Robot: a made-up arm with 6 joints.
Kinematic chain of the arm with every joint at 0, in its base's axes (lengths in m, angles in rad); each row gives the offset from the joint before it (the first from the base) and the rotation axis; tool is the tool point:
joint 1: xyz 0 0 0.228 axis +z
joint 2: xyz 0 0 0 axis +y
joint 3: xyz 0 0 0.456 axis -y
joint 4: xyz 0 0 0 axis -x
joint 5: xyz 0.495 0 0 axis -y
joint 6: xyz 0 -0.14 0 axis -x
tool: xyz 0 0 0
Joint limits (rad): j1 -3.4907..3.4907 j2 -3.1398..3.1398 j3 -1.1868..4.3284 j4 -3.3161..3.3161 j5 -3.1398..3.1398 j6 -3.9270..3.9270
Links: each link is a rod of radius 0.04 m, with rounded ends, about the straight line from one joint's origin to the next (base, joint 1, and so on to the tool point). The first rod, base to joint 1, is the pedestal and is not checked.
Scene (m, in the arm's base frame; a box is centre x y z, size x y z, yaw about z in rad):
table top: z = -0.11
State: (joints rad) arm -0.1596 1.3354 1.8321 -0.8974 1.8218 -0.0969
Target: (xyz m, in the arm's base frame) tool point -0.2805 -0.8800 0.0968
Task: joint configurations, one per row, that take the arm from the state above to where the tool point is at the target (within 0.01 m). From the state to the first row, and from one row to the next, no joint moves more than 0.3 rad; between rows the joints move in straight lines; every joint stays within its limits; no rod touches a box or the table.
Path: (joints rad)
1: -0.4286 1.3519 1.7338 -0.8809 1.8218 -0.0969
2: -0.6975 1.3685 1.6354 -0.8644 1.8218 -0.0969
3: -0.9665 1.3850 1.5371 -0.8479 1.8218 -0.0969
4: -1.2355 1.4015 1.4387 -0.8314 1.8218 -0.0969
5: -1.5044 1.4180 1.3404 -0.8149 1.8218 -0.0969
6: -1.7734 1.4346 1.2420 -0.7984 1.8218 -0.0969

